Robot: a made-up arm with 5 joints. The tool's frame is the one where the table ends. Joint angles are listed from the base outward.
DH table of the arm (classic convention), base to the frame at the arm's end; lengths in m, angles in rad. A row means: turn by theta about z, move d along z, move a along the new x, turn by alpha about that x. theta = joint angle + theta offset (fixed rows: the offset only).
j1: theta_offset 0  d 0.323  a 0  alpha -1.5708
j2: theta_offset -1.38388  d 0  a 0.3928  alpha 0
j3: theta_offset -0.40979  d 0  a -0.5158  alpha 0
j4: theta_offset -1.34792  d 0  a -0.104  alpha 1.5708
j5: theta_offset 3.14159  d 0.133  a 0  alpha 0
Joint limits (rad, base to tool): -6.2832..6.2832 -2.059..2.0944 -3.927..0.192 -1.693..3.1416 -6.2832..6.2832
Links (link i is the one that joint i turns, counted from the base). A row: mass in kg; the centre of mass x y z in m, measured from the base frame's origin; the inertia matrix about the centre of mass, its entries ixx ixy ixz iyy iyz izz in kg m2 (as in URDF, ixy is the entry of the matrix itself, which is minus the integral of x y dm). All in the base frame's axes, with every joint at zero. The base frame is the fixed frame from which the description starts. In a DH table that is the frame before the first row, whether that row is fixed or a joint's. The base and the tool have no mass.
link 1: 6.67; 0.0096 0.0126 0.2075; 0.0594 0 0 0.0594 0 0.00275
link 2: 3.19; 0.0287 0.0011 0.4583; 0.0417 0 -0.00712 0.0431 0 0.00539
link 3: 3.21; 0.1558 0.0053 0.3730; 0.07 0 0.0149 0.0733 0 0.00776
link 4: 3.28; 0.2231 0.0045 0.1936; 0.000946 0 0 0.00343 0 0.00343
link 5: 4.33; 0.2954 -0.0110 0.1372; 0.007 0 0 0.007 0 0.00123
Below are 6 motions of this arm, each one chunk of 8 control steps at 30 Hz.
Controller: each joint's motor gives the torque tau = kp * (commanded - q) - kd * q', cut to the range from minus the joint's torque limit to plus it. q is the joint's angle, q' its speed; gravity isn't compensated. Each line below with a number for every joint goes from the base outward.
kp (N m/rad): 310 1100 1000 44 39
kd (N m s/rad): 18 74 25 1.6 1.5
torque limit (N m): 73 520 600 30 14
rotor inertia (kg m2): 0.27 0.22 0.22 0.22 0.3
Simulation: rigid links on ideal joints. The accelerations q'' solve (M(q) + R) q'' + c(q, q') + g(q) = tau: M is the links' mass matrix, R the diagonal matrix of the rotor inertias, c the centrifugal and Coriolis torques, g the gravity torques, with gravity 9.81 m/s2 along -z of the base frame. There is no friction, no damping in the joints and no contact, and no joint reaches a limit. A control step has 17 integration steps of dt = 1/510 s. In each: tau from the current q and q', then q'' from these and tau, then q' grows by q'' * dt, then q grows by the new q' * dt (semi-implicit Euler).
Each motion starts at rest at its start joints. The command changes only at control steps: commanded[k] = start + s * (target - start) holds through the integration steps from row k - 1 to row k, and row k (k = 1, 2, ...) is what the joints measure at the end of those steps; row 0 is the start. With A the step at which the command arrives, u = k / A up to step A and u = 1 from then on. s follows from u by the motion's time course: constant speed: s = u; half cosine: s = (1 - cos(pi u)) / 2; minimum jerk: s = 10 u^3 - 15 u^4 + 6 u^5; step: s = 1 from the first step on.
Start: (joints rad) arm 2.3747 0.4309 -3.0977 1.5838 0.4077
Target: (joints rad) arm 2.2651 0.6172 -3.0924 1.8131 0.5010
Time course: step
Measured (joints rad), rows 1 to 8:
1: 2.3660 0.4665 -3.1427 1.5952 0.4146
2: 2.3459 0.4975 -3.1523 1.6286 0.4333
3: 2.3219 0.5270 -3.1355 1.6794 0.4593
4: 2.2990 0.5608 -3.1090 1.7438 0.4877
5: 2.2795 0.5982 -3.0807 1.8180 0.5140
6: 2.2640 0.6368 -3.0544 1.8965 0.5348
7: 2.2522 0.6734 -3.0323 1.9727 0.5479
8: 2.2438 0.7054 -3.0158 2.0398 0.5525

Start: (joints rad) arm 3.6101 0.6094 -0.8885 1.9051 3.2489
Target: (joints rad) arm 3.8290 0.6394 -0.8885 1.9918 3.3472
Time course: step
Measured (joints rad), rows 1 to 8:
1: 3.6233 0.6236 -0.8940 1.9100 3.2557
2: 3.6569 0.6436 -0.8940 1.9091 3.2742
3: 3.7038 0.6601 -0.8854 1.8999 3.3007
4: 3.7568 0.6732 -0.8741 1.8884 3.3310
5: 3.8086 0.6833 -0.8653 1.8800 3.3608
6: 3.8527 0.6901 -0.8608 1.8775 3.3864
7: 3.8849 0.6936 -0.8606 1.8808 3.4052
8: 3.9035 0.6942 -0.8633 1.8879 3.4155

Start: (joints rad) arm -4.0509 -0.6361 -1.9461 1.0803 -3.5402
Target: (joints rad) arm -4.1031 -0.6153 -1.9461 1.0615 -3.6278
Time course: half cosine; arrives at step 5
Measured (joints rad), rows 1 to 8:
1: -4.0523 -0.6396 -1.9392 1.0842 -3.5413
2: -4.0578 -0.6406 -1.9342 1.0971 -3.5458
3: -4.0682 -0.6379 -1.9329 1.1154 -3.5560
4: -4.0810 -0.6332 -1.9320 1.1341 -3.5728
5: -4.0920 -0.6279 -1.9298 1.1501 -3.5949
6: -4.0987 -0.6226 -1.9263 1.1626 -3.6191
7: -4.1019 -0.6174 -1.9226 1.1721 -3.6418
8: -4.1031 -0.6125 -1.9193 1.1791 -3.6603

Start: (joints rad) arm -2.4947 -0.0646 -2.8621 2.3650 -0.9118
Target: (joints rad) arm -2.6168 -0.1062 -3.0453 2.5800 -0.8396
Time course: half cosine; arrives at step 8
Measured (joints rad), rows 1 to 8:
1: -2.4959 -0.0628 -2.8651 2.3779 -0.9115
2: -2.5010 -0.0582 -2.8746 2.4129 -0.9104
3: -2.5121 -0.0517 -2.8926 2.4666 -0.9075
4: -2.5295 -0.0458 -2.9184 2.5339 -0.9018
5: -2.5512 -0.0431 -2.9497 2.6081 -0.8927
6: -2.5739 -0.0460 -2.9829 2.6817 -0.8801
7: -2.5936 -0.0556 -3.0138 2.7470 -0.8647
8: -2.6068 -0.0716 -3.0380 2.7977 -0.8482

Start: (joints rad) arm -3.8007 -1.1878 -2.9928 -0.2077 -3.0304
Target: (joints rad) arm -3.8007 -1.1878 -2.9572 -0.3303 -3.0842
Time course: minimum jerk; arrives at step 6
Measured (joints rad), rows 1 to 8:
1: -3.8007 -1.1916 -2.9958 -0.2106 -3.0306
2: -3.8007 -1.2021 -3.0021 -0.2217 -3.0314
3: -3.8008 -1.2184 -3.0076 -0.2461 -3.0338
4: -3.8008 -1.2373 -3.0117 -0.2858 -3.0389
5: -3.8008 -1.2556 -3.0159 -0.3375 -3.0467
6: -3.8008 -1.2709 -3.0213 -0.3932 -3.0561
7: -3.8008 -1.2831 -3.0265 -0.4438 -3.0656
8: -3.8008 -1.2920 -3.0301 -0.4823 -3.0737

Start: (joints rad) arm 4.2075 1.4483 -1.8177 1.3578 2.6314
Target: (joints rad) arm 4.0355 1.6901 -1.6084 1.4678 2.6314
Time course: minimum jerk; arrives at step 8
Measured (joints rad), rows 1 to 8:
1: 4.2074 1.4550 -1.8200 1.3528 2.6317
2: 4.2065 1.4661 -1.8131 1.3358 2.6327
3: 4.2034 1.4819 -1.7939 1.3094 2.6344
4: 4.1958 1.5059 -1.7637 1.2783 2.6367
5: 4.1811 1.5410 -1.7247 1.2487 2.6394
6: 4.1566 1.5871 -1.6803 1.2292 2.6424
7: 4.1208 1.6405 -1.6359 1.2298 2.6453
8: 4.0752 1.6945 -1.5968 1.2590 2.6476

